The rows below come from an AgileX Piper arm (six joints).
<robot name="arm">
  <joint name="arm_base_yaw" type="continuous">
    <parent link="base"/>
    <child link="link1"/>
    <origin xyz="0 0 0.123" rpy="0 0 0"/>
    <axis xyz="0 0 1"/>
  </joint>
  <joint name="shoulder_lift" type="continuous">
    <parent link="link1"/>
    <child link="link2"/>
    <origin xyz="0 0 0" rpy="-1.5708 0 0"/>
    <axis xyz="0 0 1"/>
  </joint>
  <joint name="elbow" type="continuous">
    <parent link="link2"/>
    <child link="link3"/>
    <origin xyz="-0.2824 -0.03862 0" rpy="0 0 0"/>
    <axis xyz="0 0 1"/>
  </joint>
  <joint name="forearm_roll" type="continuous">
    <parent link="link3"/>
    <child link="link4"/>
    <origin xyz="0.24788 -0.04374 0" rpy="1.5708 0 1.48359"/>
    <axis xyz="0 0 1"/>
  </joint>
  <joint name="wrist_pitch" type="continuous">
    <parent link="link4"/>
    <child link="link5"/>
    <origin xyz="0 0 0" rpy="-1.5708 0 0"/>
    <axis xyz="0 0 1"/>
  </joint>
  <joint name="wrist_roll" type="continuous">
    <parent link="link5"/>
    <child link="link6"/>
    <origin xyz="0 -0.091 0" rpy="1.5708 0 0"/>
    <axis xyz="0 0 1"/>
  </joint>
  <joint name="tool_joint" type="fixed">
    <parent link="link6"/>
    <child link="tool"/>
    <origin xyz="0 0 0" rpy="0 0 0"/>
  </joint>
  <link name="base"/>
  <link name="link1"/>
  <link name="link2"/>
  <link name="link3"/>
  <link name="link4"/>
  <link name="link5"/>
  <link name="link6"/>
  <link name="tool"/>
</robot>
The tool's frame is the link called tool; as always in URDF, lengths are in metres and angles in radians. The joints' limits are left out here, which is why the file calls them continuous.
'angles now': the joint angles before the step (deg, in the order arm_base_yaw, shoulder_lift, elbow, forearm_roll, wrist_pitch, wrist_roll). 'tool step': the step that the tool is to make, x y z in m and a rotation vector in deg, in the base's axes. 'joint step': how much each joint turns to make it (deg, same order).
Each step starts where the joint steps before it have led.
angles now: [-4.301, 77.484, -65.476, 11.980, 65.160, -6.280]
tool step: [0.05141, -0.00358, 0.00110, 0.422, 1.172, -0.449]
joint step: [0.001, 10.693, -11.181, 0.049, 1.567, 0.821]
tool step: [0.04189, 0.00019, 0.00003, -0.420, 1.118, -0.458]
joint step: [0.757, 8.835, -10.788, -1.115, 2.729, 1.979]
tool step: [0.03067, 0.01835, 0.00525, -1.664, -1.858, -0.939]
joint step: [3.745, 5.811, -8.891, -3.175, 0.385, 5.214]
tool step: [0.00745, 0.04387, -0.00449, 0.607, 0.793, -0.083]
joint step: [6.801, 2.456, -2.530, -1.710, -0.001, 7.367]
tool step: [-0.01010, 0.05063, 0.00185, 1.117, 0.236, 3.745]
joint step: [7.581, 0.064, -0.477, -0.185, 0.039, 4.085]
